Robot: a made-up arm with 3 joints. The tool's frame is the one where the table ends. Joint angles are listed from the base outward.
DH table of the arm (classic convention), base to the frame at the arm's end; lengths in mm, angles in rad. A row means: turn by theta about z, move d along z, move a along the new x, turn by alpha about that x. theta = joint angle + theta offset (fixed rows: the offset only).
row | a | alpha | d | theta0
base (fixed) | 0 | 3.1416 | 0 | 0
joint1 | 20 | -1.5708 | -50 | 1.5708
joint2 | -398 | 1.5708 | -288 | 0
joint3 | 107.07 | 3.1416 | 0 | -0.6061
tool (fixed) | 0 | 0 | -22 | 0.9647
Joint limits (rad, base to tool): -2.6..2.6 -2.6..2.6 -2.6..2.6
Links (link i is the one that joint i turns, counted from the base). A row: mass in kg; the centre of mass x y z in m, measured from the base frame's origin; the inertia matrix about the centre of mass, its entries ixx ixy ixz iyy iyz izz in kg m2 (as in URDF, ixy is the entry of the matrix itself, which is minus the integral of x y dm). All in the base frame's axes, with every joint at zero. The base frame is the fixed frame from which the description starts. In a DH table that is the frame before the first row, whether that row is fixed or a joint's. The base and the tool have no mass.
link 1: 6.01; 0.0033 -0.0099 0.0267; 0.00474 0 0 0.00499 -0.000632 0.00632
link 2: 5.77; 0.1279 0.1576 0.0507; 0.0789 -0.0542 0 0.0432 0 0.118
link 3: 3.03; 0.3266 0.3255 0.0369; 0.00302 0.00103 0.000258 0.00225 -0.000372 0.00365
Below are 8 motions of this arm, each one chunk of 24 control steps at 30 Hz.
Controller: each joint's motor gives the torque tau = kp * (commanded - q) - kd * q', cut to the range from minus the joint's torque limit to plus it. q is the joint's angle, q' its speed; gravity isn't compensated. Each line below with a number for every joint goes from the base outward.
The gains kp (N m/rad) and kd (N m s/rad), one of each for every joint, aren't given. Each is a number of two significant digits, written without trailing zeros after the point. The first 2 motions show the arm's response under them.
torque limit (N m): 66 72 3.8
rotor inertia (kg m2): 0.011 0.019 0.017
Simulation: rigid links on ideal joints. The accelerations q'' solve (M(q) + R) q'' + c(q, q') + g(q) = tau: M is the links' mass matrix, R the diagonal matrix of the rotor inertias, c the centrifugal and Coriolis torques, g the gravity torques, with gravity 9.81 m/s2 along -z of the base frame. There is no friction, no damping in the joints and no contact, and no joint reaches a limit. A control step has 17 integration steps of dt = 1/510 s. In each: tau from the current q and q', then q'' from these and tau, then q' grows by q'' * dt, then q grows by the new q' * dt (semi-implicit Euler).
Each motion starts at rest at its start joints. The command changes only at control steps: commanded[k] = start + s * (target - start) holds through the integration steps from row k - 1 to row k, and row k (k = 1, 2, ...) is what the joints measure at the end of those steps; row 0 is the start. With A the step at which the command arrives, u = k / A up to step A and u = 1 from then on. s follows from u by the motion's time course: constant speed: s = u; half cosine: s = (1 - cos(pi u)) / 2; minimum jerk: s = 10 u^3 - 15 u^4 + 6 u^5; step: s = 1 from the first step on.
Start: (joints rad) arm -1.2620 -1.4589 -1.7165
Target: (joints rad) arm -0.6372 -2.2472 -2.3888
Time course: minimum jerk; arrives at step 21
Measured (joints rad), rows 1 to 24:
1: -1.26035 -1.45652 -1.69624
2: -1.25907 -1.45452 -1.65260
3: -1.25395 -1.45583 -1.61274
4: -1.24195 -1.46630 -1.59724
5: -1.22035 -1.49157 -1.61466
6: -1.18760 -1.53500 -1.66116
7: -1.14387 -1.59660 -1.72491
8: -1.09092 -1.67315 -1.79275
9: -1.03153 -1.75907 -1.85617
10: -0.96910 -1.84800 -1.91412
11: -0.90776 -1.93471 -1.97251
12: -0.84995 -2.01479 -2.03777
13: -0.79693 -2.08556 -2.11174
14: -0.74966 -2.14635 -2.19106
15: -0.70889 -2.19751 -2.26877
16: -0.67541 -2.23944 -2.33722
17: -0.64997 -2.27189 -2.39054
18: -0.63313 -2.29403 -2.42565
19: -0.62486 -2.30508 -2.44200
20: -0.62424 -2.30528 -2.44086
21: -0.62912 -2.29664 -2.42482
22: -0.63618 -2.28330 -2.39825
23: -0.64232 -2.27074 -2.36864
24: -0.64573 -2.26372 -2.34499
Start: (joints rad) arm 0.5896 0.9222 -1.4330
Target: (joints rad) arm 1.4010 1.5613 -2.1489
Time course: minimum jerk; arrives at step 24
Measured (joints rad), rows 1 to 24:
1: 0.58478 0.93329 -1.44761
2: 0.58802 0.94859 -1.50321
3: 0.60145 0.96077 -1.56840
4: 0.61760 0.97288 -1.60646
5: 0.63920 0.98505 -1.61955
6: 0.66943 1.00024 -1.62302
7: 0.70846 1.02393 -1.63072
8: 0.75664 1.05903 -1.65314
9: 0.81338 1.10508 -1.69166
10: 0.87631 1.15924 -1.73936
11: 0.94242 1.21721 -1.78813
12: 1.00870 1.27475 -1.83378
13: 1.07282 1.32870 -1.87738
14: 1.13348 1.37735 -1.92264
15: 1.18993 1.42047 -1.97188
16: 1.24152 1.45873 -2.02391
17: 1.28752 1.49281 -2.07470
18: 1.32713 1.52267 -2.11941
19: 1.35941 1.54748 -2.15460
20: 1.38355 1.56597 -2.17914
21: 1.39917 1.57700 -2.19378
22: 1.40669 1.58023 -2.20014
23: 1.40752 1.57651 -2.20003
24: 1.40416 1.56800 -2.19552
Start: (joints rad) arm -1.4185 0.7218 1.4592
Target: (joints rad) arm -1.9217 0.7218 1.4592
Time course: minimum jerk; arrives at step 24
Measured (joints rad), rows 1 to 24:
1: -1.42300 0.73520 1.46834
2: -1.42430 0.75694 1.50342
3: -1.42204 0.77108 1.54289
4: -1.42843 0.77493 1.55462
5: -1.44658 0.76936 1.53824
6: -1.47154 0.75795 1.51396
7: -1.50000 0.74797 1.49743
8: -1.53101 0.74512 1.49417
9: -1.56395 0.74934 1.50282
10: -1.59862 0.75621 1.51717
11: -1.63552 0.76083 1.52937
12: -1.67487 0.76076 1.53477
13: -1.71566 0.75664 1.53425
14: -1.75585 0.75123 1.53215
15: -1.79328 0.74754 1.53259
16: -1.82633 0.74707 1.53688
17: -1.85424 0.74926 1.54334
18: -1.87700 0.75223 1.54886
19: -1.89494 0.75414 1.55099
20: -1.90841 0.75419 1.54931
21: -1.91757 0.75289 1.54531
22: -1.92258 0.75146 1.54099
23: -1.92400 0.75109 1.53744
24: -1.92306 0.75227 1.53422

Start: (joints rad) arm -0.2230 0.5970 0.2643
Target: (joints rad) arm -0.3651 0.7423 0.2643
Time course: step
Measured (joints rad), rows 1 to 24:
1: -0.31270 0.69841 0.19928
2: -0.43572 0.83003 0.13552
3: -0.39756 0.81094 0.17487
4: -0.33180 0.75695 0.22633
5: -0.34030 0.76085 0.22875
6: -0.37476 0.78351 0.21840
7: -0.37878 0.77940 0.22843
8: -0.36556 0.76445 0.24314
9: -0.36219 0.76390 0.24318
10: -0.36639 0.77352 0.23412
11: -0.36634 0.77898 0.22764
12: -0.36263 0.77794 0.22499
13: -0.36186 0.77571 0.22311
14: -0.36445 0.77420 0.22236
15: -0.36664 0.77249 0.22442
16: -0.36688 0.77108 0.22841
17: -0.36615 0.77133 0.23184
18: -0.36535 0.77311 0.23315
19: -0.36462 0.77493 0.23240
20: -0.36412 0.77561 0.23036
21: -0.36420 0.77513 0.22801
22: -0.36480 0.77404 0.22634
23: -0.36548 0.77301 0.22600
24: -0.36580 0.77252 0.22694

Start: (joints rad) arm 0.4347 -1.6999 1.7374
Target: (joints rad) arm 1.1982 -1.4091 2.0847
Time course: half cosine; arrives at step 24
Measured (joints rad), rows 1 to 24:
1: 0.43693 -1.70027 1.71117
2: 0.44721 -1.69801 1.65677
3: 0.46368 -1.69312 1.60869
4: 0.48598 -1.68502 1.59018
5: 0.51376 -1.67394 1.60625
6: 0.54667 -1.66065 1.64631
7: 0.58425 -1.64593 1.69300
8: 0.62591 -1.63015 1.73168
9: 0.67088 -1.61331 1.75591
10: 0.71829 -1.59530 1.76786
11: 0.76726 -1.57613 1.77477
12: 0.81698 -1.55614 1.78424
13: 0.86668 -1.53591 1.80067
14: 0.91561 -1.51607 1.82408
15: 0.96298 -1.49713 1.85118
16: 1.00799 -1.47941 1.87763
17: 1.04978 -1.46305 1.90004
18: 1.08757 -1.44816 1.91708
19: 1.12065 -1.43491 1.92931
20: 1.14843 -1.42355 1.93830
21: 1.17045 -1.41439 1.94561
22: 1.18637 -1.40769 1.95201
23: 1.19594 -1.40364 1.95738
24: 1.19902 -1.40228 1.96094

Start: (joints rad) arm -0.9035 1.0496 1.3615
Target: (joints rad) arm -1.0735 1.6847 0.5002
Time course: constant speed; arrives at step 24
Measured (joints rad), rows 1 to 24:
1: -0.92265 1.07541 1.35643
2: -0.92720 1.11073 1.37754
3: -0.92646 1.15164 1.38678
4: -0.92768 1.19011 1.36443
5: -0.93221 1.21876 1.31182
6: -0.94107 1.23804 1.24170
7: -0.95232 1.25293 1.17151
8: -0.96309 1.26982 1.11422
9: -0.97128 1.29269 1.07388
10: -0.97661 1.32157 1.04611
11: -0.98045 1.35328 1.02227
12: -0.98476 1.38383 0.99454
13: -0.99089 1.41058 0.95896
14: -0.99895 1.43347 0.91580
15: -1.00802 1.45448 0.86810
16: -1.01683 1.47625 0.81962
17: -1.02447 1.50050 0.77324
18: -1.03086 1.52732 0.73015
19: -1.03658 1.55545 0.69005
20: -1.04250 1.58319 0.65172
21: -1.04923 1.60937 0.61369
22: -1.05687 1.63388 0.57474
23: -1.06505 1.65753 0.53419
24: -1.07319 1.68141 0.49207

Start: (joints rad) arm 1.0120 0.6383 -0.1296
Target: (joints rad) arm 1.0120 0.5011 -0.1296
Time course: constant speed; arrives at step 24
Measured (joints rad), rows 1 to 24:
1: 1.00797 0.65063 -0.14219
2: 1.00674 0.66816 -0.16973
3: 1.01454 0.67214 -0.19779
4: 1.02223 0.66348 -0.21378
5: 1.02086 0.65081 -0.21303
6: 1.01274 0.63849 -0.20109
7: 1.00584 0.62740 -0.18724
8: 1.00469 0.61905 -0.17777
9: 1.00808 0.61521 -0.17454
10: 1.01240 0.61525 -0.17628
11: 1.01517 0.61567 -0.18033
12: 1.01580 0.61273 -0.18415
13: 1.01469 0.60531 -0.18624
14: 1.01254 0.59530 -0.18634
15: 1.01037 0.58574 -0.18504
16: 1.00924 0.57870 -0.18318
17: 1.00970 0.57437 -0.18146
18: 1.01134 0.57151 -0.18019
19: 1.01310 0.56847 -0.17936
20: 1.01396 0.56401 -0.17883
21: 1.01358 0.55785 -0.17854
22: 1.01241 0.55056 -0.17847
23: 1.01123 0.54320 -0.17857
24: 1.01067 0.53671 -0.17865

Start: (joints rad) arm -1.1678 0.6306 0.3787
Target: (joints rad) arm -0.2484 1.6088 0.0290
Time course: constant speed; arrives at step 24
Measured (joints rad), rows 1 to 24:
1: -1.15763 0.65414 0.37827
2: -1.11883 0.70941 0.37729
3: -1.05472 0.77868 0.35642
4: -0.99160 0.84928 0.29840
5: -0.94592 0.90786 0.22492
6: -0.91281 0.94269 0.17268
7: -0.88576 0.95963 0.15638
8: -0.86035 0.97581 0.16826
9: -0.82944 1.00319 0.19045
10: -0.78949 1.04527 0.20324
11: -0.74353 1.09825 0.19328
12: -0.69683 1.15312 0.16075
13: -0.65379 1.20144 0.11781
14: -0.61624 1.23990 0.07969
15: -0.58283 1.27071 0.05557
16: -0.55047 1.29953 0.04536
17: -0.51615 1.33202 0.04224
18: -0.47838 1.37100 0.03762
19: -0.43762 1.41551 0.02563
20: -0.39570 1.46191 0.00553
21: -0.35469 1.50625 -0.01882
22: -0.31582 1.54630 -0.04206
23: -0.27902 1.58234 -0.06068
24: -0.24319 1.61650 -0.07443

